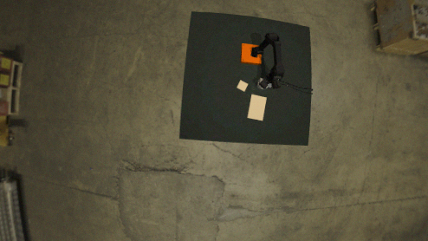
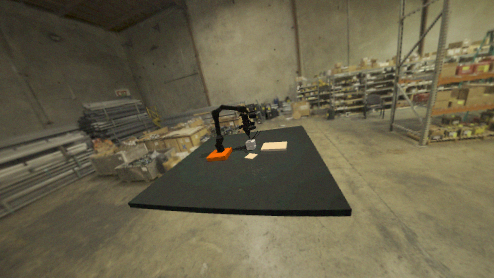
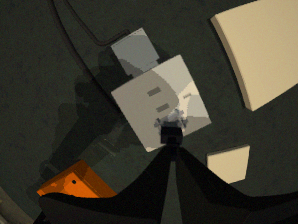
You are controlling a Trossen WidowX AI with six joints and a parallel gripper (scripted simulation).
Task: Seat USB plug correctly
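Right now the USB plug is 2 cm below my gripper tip. Round my gripper tip: tan square: 6 cm ahead, 16 cm to the right, 13 cm below; long tan block: 23 cm ahead, 2 cm to the left, 12 cm below.
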